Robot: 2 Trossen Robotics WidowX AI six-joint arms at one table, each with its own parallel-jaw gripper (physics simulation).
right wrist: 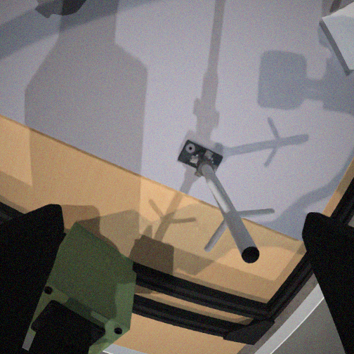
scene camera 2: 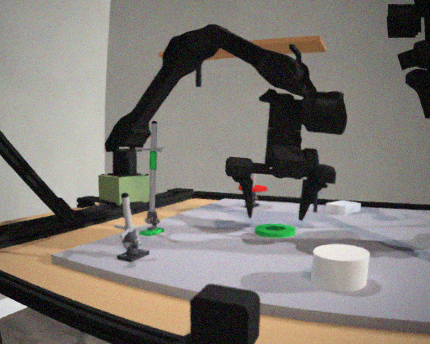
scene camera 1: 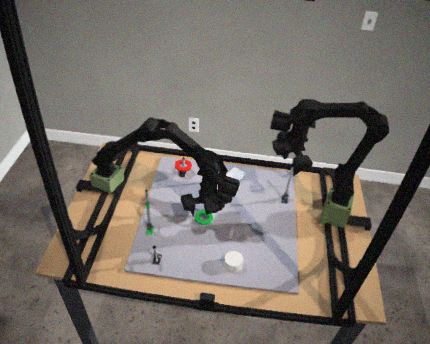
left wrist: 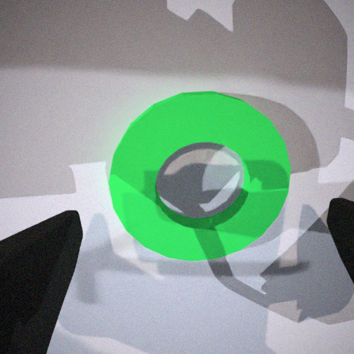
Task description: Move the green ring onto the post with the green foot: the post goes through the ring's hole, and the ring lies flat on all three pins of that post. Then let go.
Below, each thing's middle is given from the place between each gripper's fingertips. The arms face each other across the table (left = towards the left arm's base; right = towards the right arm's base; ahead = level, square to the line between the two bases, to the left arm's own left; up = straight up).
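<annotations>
The green ring (left wrist: 200, 116) is 2 cm below my left hand, and going by its middle, the ring is nearer to my left hand than to my right hand.
My right hand, meanwhile, is 210 mm above the green ring, 120 mm past it and 290 mm to the right of it.
</annotations>
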